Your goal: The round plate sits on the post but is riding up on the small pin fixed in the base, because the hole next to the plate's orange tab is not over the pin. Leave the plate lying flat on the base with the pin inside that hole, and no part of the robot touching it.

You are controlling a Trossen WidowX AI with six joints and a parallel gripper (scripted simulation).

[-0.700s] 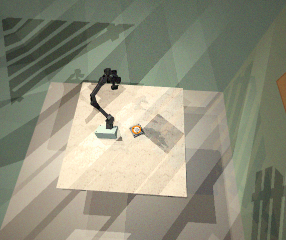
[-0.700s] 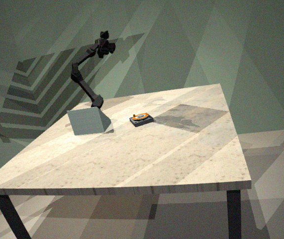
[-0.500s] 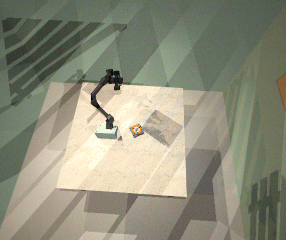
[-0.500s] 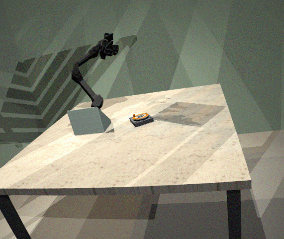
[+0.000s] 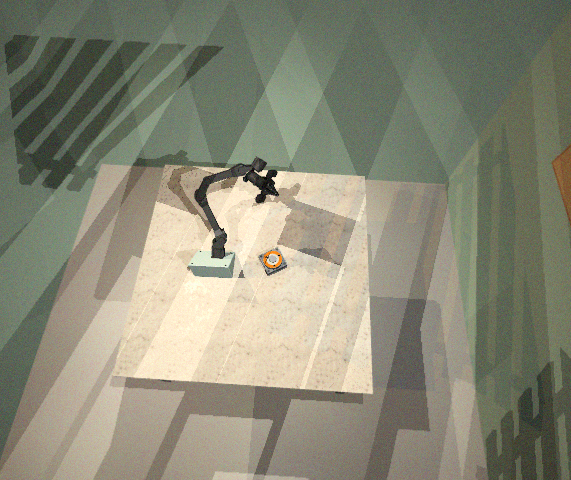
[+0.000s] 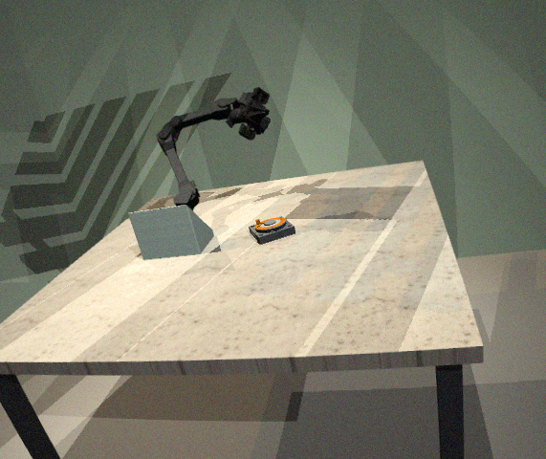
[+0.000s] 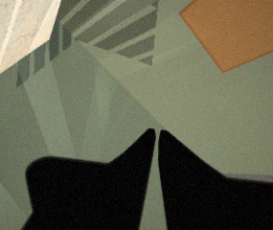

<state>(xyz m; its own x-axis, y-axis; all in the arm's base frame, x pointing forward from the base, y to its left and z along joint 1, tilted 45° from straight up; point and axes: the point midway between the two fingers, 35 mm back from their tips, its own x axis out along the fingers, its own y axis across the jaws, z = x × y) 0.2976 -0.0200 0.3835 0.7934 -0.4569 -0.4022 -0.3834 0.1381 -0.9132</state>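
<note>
Now: the round plate 33 cm below my gripper tip, 21 cm to the right of it and 4 cm behind it. From my gripper tip the other things lie so: square grey base 34 cm below, 22 cm to the right, 2 cm behind.
</note>
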